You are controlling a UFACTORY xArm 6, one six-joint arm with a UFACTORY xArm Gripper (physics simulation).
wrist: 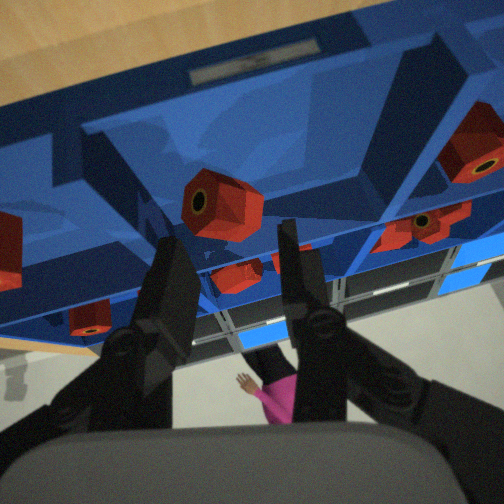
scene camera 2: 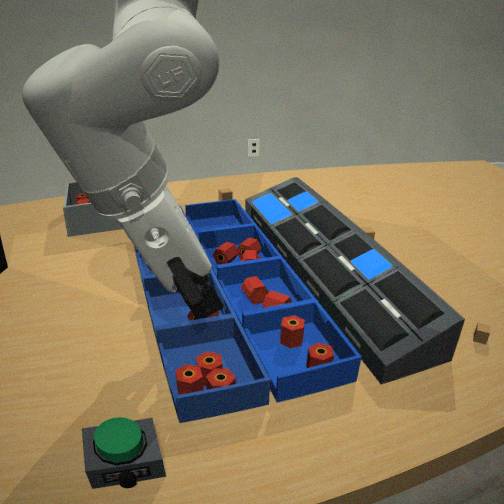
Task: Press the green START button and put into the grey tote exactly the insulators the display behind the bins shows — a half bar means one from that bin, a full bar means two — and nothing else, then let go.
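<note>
My gripper [scene camera 2: 199, 300] is low inside a blue bin [scene camera 2: 187, 305] in the left column, second from the front. In the wrist view its fingers [wrist: 228, 235] are open, with a red insulator [wrist: 222, 205] lying on its side just beyond the tips, not gripped. The same insulator barely shows under the fingers in the scene view [scene camera 2: 202, 315]. The grey tote [scene camera 2: 85, 215] at the back left holds one red insulator [scene camera 2: 82, 198]. The display [scene camera 2: 350, 270] shows two blue panels in its far row [scene camera 2: 285, 205] and one blue panel [scene camera 2: 371, 263] in the third row. The green START button [scene camera 2: 118, 440] is at the front left.
Other bins hold red insulators: three at the front left [scene camera 2: 205, 372], two at the front right [scene camera 2: 305, 340], two in the bin behind that [scene camera 2: 262, 292], and three further back [scene camera 2: 237, 250]. The far right bin [scene camera 2: 217, 212] looks empty. Small brown blocks [scene camera 2: 481, 332] lie on the table.
</note>
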